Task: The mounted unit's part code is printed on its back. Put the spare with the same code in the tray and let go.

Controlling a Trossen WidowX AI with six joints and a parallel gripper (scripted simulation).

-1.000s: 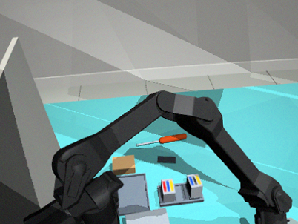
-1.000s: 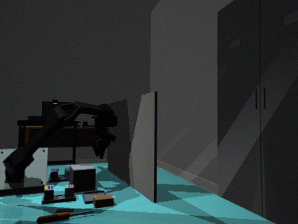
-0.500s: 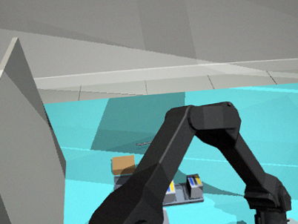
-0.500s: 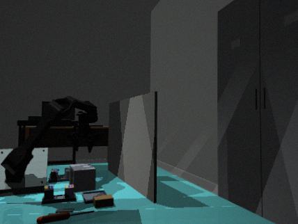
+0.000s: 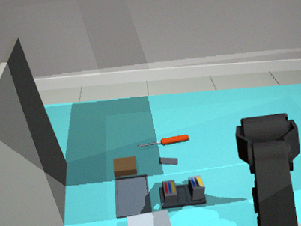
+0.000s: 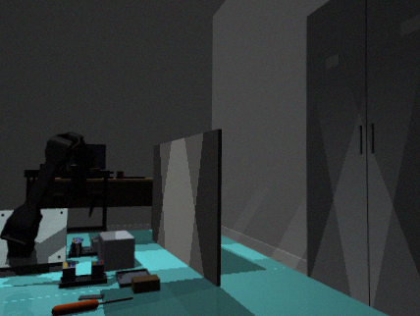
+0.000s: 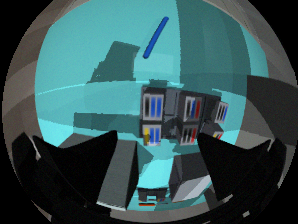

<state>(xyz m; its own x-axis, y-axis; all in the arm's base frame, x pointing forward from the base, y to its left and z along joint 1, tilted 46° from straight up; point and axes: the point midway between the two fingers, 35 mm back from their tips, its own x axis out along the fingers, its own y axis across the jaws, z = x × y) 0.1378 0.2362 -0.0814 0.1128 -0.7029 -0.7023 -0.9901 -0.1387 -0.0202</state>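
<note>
The dark tray lies 190 mm ahead of my gripper tip, 400 mm to the right of it and 130 mm below it. Also, from my gripper tip: grey rack (50 mm ahead, 390 mm to the right, 130 mm below); then tall dark panel (370 mm ahead, 180 mm to the right, 90 mm above); then grey mounted unit (140 mm ahead, 200 mm to the right, 80 mm below).
</note>
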